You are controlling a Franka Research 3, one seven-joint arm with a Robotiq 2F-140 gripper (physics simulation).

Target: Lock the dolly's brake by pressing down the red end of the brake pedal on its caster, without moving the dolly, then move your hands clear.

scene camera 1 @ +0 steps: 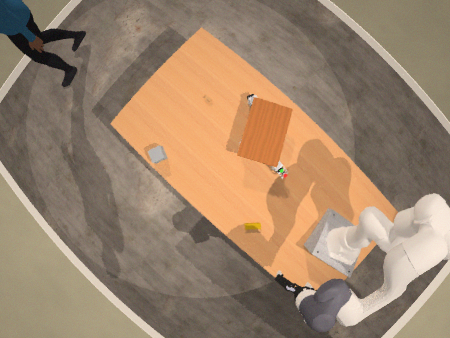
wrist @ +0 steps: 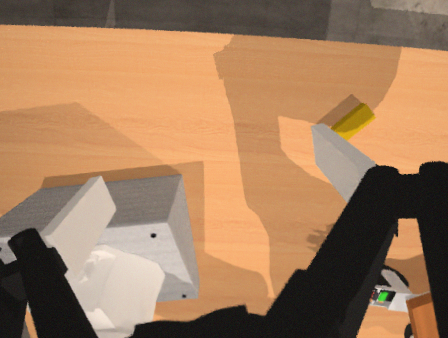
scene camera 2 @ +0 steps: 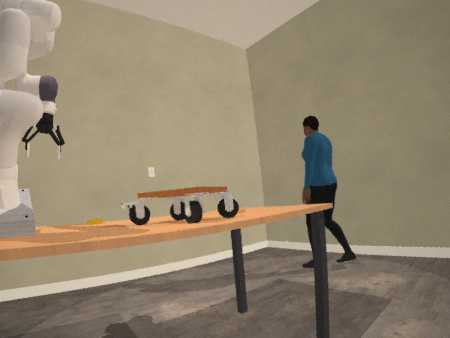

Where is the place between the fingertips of my gripper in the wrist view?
208,169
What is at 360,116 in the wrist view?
A yellow block.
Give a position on a dolly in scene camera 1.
266,128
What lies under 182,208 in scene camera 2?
A dolly.
